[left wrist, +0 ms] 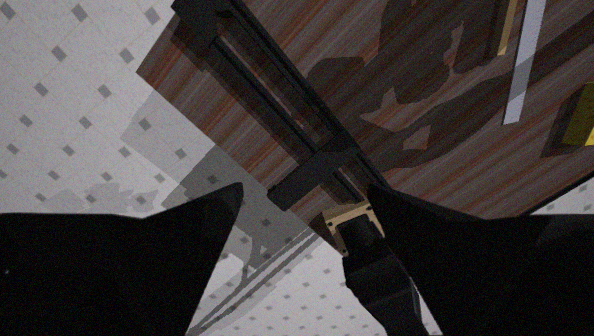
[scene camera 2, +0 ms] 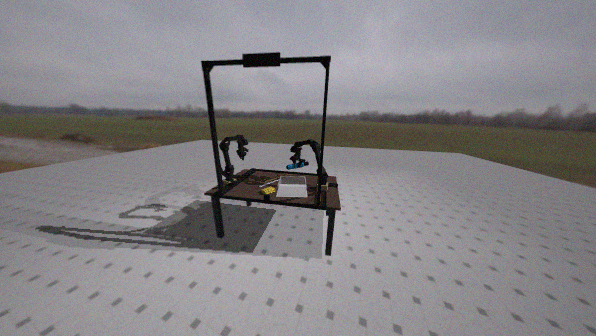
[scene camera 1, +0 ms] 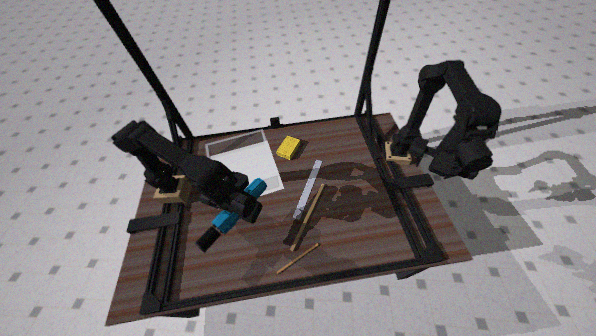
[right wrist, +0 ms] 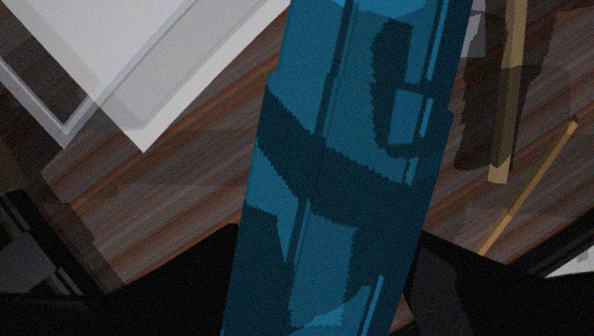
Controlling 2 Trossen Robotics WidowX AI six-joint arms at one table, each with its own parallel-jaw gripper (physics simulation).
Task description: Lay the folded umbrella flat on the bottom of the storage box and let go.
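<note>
The folded umbrella is blue with a black end. It is in the air above the table, roughly level, in front of the box in scene camera 1. My right gripper is shut on its middle, with a finger on each side. The storage box is white, shallow and open-topped; its visible bottom holds no object. My left gripper is open and empty, high at the right of scene camera 1, far from the umbrella and box.
A yellow block lies beside the box. A pale flat bar, a wooden strip and a thin stick lie on the table. Black frame posts rise at the table's sides.
</note>
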